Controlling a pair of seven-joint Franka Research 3 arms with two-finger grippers.
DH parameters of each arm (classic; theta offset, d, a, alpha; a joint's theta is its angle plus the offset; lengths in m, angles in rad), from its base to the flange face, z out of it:
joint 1: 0 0.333 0 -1.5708
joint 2: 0 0 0 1.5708
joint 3: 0 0.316 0.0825 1.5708
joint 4: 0 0 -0.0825 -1.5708
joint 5: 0 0.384 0 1.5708
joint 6: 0 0 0.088 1.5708
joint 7: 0 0.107 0 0
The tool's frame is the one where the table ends.
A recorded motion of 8 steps. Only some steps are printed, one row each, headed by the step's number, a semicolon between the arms.
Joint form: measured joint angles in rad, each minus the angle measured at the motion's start. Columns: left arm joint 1, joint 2, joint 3, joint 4, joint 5, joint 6, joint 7; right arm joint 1, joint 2, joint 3, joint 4, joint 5, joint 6, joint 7.
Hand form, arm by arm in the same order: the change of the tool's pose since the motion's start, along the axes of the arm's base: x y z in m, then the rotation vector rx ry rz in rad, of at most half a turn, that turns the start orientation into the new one. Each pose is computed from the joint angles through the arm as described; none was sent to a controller.
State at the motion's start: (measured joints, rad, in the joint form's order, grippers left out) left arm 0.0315 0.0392 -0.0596 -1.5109 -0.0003 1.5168 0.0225; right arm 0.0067 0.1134 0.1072 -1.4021 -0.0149 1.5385 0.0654
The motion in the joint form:
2: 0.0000 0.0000 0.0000 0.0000 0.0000 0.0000 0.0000; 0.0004 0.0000 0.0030 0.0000 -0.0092 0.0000 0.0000
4: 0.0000 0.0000 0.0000 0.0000 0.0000 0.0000 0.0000; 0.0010 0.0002 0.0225 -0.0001 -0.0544 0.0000 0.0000
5: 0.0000 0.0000 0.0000 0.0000 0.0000 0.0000 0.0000; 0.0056 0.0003 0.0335 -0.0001 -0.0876 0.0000 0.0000
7: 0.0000 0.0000 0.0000 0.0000 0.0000 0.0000 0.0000; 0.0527 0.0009 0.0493 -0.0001 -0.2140 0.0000 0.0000
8: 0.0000 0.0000 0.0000 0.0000 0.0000 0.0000 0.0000; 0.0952 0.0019 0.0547 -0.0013 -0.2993 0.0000 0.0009
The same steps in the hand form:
2: 0.0000 0.0000 0.0000 0.0000 0.0000 0.0000; -0.0001 0.0009 0.0000 -0.0088 -0.0010 0.0029
4: 0.0000 0.0000 0.0000 0.0000 0.0000 0.0000; -0.0007 0.0069 0.0002 -0.0514 -0.0064 0.0203
5: 0.0000 0.0000 0.0000 0.0000 0.0000 0.0000; -0.0013 0.0120 0.0004 -0.0829 -0.0111 0.0340
7: 0.0000 0.0000 0.0000 0.0000 0.0000 0.0000; -0.0040 0.0344 0.0023 -0.2053 -0.0335 0.0894
8: 0.0000 0.0000 0.0000 0.0000 0.0000 0.0000; -0.0067 0.0531 0.0035 -0.2879 -0.0523 0.1312

